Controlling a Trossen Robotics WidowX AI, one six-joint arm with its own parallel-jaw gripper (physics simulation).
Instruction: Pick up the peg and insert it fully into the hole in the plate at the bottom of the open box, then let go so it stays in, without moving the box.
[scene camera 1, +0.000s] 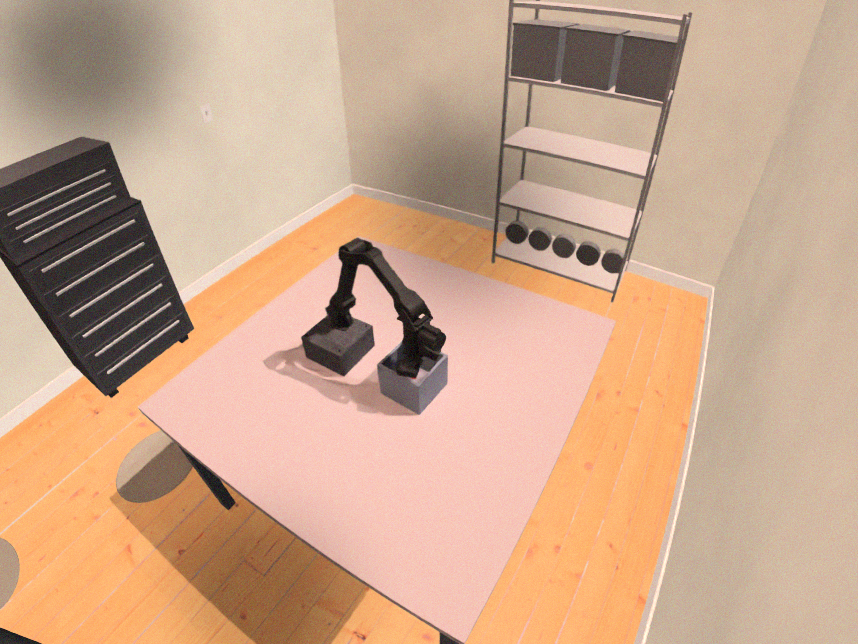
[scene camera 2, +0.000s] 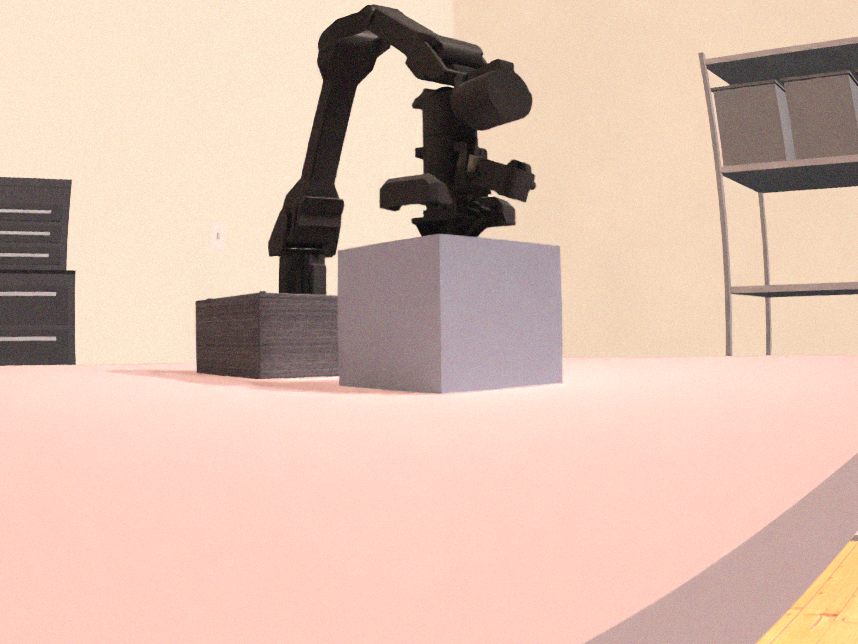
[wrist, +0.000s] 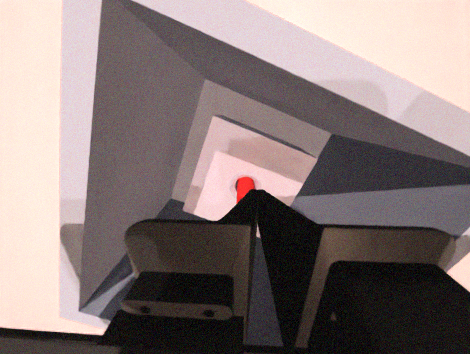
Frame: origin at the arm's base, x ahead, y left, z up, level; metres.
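Where they show: gripper, fingertip midpoint: (wrist: 256, 196); arm's base at its link origin: (scene camera 1: 342, 323) (scene camera 2: 301, 299).
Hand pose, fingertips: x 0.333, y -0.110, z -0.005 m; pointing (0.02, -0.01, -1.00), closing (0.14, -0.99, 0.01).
Note:
Each offset is from my fingertips to the top centre of the thing. Level surfaces: height alone.
The open blue-grey box {0.010 m back, 0.005 m left, 0.044 m up} (scene camera 1: 416, 392) (scene camera 2: 500, 318) (wrist: 75, 125) stands on the table. In the wrist view, a pale pink plate {0.010 m back, 0.005 m left, 0.033 m down} (wrist: 212, 192) lies at its bottom. The red peg {0.009 m back, 0.005 m left, 0.006 m down} (wrist: 245, 188) stands at the hole, with a dark sliver of the hole showing on its left. It sticks up from the plate, and its near end is hidden behind the fingertips. How deep it sits cannot be told. My gripper (scene camera 1: 408, 371) (wrist: 256, 196) is shut and empty, pointing down into the box over the peg. In scene camera 2 the box wall hides the fingertips.
The box's walls surround the fingers on all sides. The arm's dark base block (scene camera 1: 338, 344) (scene camera 2: 266, 336) stands near the box on the pink table top {0.094 m down} (scene camera 1: 388, 499) (scene camera 2: 346, 512). A shelf rack (scene camera 1: 497, 173) and a black drawer cabinet (scene camera 1: 103, 277) stand beyond the table.

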